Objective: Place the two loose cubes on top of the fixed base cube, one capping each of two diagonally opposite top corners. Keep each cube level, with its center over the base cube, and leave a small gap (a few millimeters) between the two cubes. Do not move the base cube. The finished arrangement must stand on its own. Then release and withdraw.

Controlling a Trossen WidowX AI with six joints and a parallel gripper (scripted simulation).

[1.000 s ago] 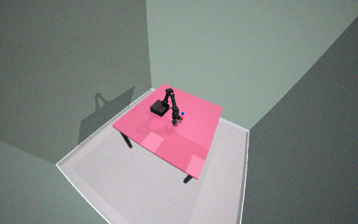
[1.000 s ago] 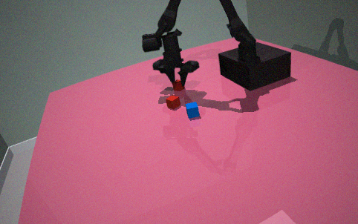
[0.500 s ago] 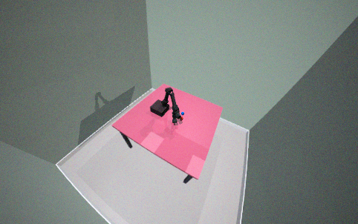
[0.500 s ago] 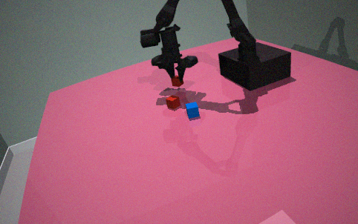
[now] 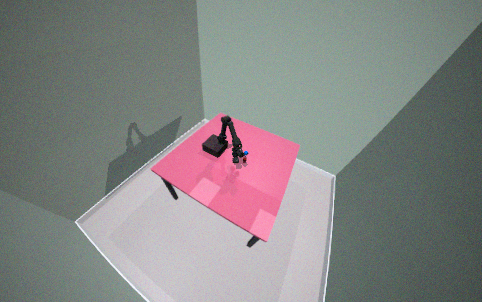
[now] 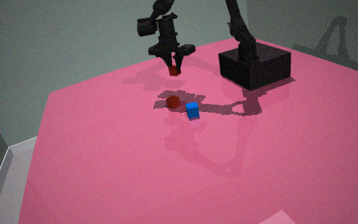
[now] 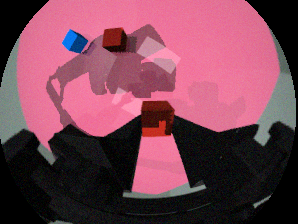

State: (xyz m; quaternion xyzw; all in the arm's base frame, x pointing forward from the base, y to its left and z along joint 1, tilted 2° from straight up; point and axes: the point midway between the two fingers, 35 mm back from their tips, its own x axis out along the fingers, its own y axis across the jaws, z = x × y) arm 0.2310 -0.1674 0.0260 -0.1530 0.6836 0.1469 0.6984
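The blue cube lies 210 mm to the left of my gripper tip, 70 mm ahead of it and 60 mm below it.
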